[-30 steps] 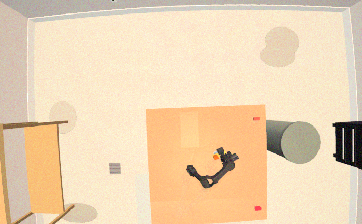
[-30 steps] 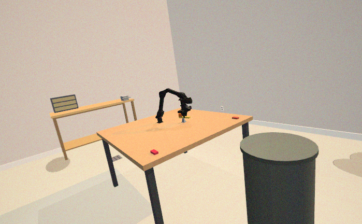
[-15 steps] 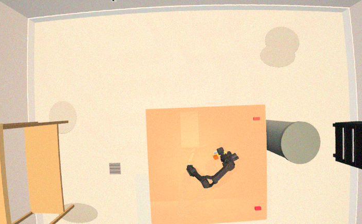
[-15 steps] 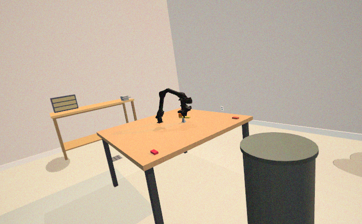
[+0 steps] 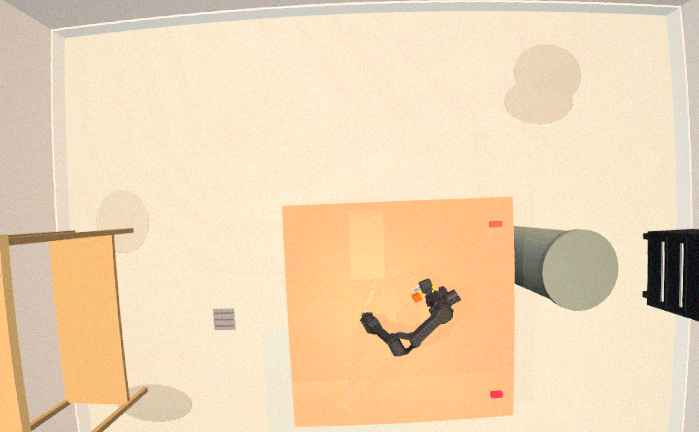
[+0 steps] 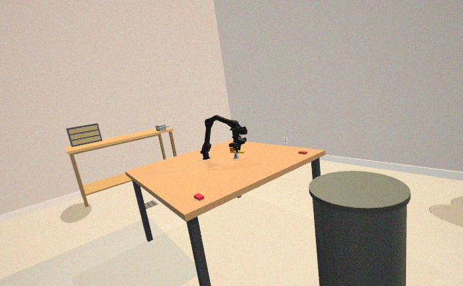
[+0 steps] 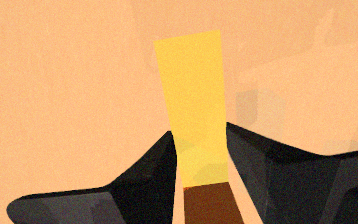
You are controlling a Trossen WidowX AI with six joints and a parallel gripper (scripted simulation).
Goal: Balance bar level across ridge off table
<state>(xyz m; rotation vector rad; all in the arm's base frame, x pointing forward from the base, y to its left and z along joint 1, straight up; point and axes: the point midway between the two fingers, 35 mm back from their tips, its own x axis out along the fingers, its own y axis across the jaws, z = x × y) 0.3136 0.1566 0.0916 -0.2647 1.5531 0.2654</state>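
Right now the yellow bar is 3 cm behind my gripper tip, 1 cm to the right of it and 1 cm above it.
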